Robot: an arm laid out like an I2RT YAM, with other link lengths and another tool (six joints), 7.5 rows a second.
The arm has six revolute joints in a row. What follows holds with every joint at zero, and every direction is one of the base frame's. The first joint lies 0.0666 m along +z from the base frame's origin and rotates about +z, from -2.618 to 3.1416 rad. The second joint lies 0.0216 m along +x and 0.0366 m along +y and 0.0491 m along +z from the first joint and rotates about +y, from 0 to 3.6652 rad. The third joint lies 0.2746 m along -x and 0.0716 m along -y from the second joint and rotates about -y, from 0 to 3.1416 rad. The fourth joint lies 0.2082 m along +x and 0.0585 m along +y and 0.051 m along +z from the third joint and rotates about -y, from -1.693 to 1.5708 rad. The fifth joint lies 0.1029 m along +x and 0.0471 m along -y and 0.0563 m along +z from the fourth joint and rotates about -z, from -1.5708 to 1.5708 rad. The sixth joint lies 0.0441 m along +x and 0.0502 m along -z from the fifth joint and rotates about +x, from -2.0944 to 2.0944 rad. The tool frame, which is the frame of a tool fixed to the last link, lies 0.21 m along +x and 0.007 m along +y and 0.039 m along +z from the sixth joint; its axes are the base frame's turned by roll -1.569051, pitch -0.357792 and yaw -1.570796 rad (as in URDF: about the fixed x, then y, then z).
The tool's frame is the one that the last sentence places.
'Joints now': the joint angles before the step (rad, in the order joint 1, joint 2, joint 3, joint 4, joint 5, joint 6). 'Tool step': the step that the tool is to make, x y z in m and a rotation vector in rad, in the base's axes. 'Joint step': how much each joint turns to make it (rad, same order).
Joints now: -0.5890 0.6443 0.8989 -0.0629 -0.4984 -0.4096
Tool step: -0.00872 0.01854 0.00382 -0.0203 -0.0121 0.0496
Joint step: -0.0001 -0.0306 0.0001 -0.0093 -0.0508 0.0001
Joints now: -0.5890 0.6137 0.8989 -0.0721 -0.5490 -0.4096
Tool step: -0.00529 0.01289 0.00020 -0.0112 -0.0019 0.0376
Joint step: -0.0001 -0.0185 -0.0001 -0.0106 -0.0386 0.0001
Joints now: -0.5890 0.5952 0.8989 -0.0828 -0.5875 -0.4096
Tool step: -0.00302 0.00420 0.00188 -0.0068 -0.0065 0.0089
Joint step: 0.0000 -0.0092 0.0000 -0.0001 -0.0091 0.0000
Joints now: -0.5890 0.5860 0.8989 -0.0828 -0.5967 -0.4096
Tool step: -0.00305 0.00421 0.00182 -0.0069 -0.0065 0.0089
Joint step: 0.0000 -0.0092 0.0000 0.0000 -0.0091 0.0000
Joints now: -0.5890 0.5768 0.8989 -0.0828 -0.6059 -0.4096
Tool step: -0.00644 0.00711 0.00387 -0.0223 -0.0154 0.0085
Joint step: -0.0001 -0.0200 0.0001 -0.0001 -0.0108 -0.0092
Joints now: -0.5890 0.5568 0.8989 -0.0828 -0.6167 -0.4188
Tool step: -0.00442 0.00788 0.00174 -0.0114 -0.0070 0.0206
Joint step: -0.0002 -0.0122 0.0000 0.0000 -0.0216 0.0001
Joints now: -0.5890 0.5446 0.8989 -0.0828 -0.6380 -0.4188
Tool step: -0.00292 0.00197 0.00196 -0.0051 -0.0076 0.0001
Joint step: -0.0001 -0.0092 0.0001 -0.0001 -0.0002 0.0000
